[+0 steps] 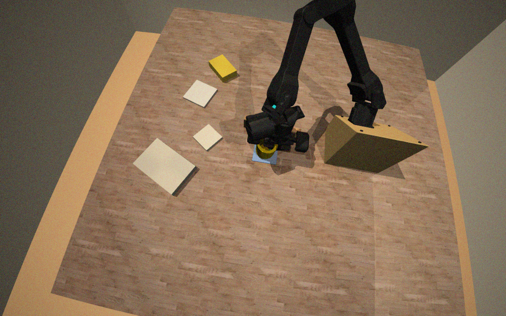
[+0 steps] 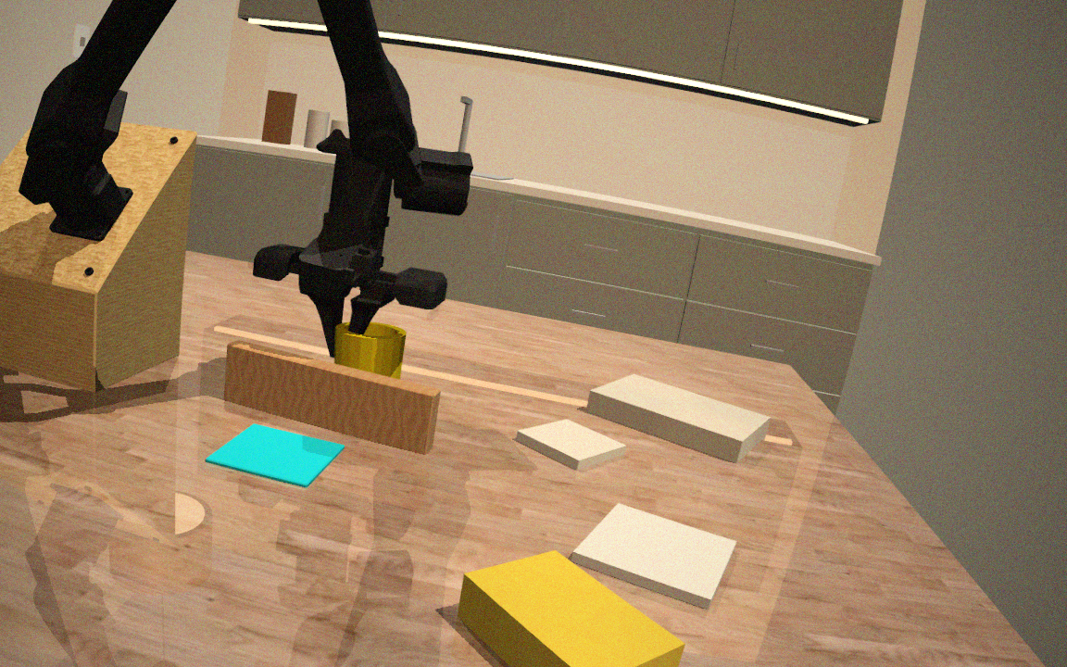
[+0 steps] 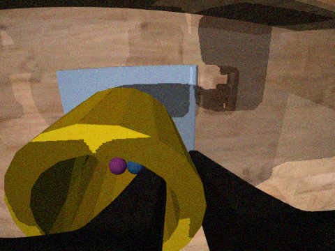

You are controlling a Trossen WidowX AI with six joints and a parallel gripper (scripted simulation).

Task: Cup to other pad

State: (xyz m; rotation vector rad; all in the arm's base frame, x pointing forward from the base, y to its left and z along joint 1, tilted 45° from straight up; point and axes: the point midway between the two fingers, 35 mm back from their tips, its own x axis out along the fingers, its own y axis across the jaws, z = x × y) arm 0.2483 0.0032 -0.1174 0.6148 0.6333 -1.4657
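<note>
Now: the light blue pad 5 cm below my gripper tip and 3 cm ahead of it. The rest, counted from my gripper tip: yellow cup 3 cm ahead; purple marble 3 cm ahead, 2 cm to the left, 2 cm below; blue marble 2 cm to the left, 2 cm below, 2 cm ahead.
</note>
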